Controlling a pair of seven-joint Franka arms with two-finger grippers.
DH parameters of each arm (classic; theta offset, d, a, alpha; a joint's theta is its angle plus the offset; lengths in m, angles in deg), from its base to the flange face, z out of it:
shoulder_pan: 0 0.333 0 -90
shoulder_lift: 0 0 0 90
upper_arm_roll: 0 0.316 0.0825 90
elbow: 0 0 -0.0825 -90
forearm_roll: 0 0.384 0 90
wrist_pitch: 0 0 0.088 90
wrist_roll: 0 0.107 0 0
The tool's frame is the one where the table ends.
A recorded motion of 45 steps. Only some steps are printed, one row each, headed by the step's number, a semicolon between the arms.
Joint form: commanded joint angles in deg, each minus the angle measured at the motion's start. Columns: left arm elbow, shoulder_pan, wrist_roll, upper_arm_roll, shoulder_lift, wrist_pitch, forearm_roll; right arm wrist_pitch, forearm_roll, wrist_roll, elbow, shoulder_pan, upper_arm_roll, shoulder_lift.
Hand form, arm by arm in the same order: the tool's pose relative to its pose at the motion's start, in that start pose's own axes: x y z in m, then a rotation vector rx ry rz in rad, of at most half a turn. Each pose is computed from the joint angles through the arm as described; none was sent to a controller.
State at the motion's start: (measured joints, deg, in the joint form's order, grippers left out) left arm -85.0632 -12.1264 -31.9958 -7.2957 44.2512 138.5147 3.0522; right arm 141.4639 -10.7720 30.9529 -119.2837 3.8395 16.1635 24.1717
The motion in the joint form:
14: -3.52 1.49 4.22 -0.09 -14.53 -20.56 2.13; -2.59 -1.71 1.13 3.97 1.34 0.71 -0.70
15: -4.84 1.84 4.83 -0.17 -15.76 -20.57 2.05; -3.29 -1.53 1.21 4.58 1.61 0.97 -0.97
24: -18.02 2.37 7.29 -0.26 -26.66 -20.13 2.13; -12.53 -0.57 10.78 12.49 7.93 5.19 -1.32
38: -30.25 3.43 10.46 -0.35 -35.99 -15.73 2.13; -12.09 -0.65 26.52 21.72 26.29 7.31 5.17
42: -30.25 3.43 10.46 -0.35 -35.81 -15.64 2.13; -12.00 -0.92 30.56 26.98 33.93 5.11 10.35
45: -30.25 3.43 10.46 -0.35 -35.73 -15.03 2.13; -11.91 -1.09 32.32 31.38 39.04 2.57 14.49
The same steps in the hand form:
14: -0.0117 -0.0206 -0.1236 0.1385 -0.1147 0.0823; 0.0116 -0.0233 -0.0314 -0.0066 0.0467 -0.0288
15: -0.0146 -0.0250 -0.1287 0.1395 -0.1166 0.0888; 0.0119 -0.0286 -0.0377 -0.0045 0.0495 -0.0323
24: -0.0620 -0.0496 -0.1572 0.1720 -0.1394 0.1375; -0.0177 -0.1290 -0.0913 0.0094 0.0340 -0.0106
38: -0.1022 -0.0782 -0.1732 0.1740 -0.1144 0.1870; -0.1425 -0.3144 -0.0974 0.1018 0.0292 -0.0626
42: -0.1021 -0.0783 -0.1715 0.1742 -0.1160 0.1870; -0.1816 -0.3658 -0.0755 0.1067 0.0159 -0.0768
45: -0.1011 -0.0776 -0.1714 0.1697 -0.1079 0.1876; -0.1998 -0.3951 -0.0558 0.1033 0.0189 -0.0859

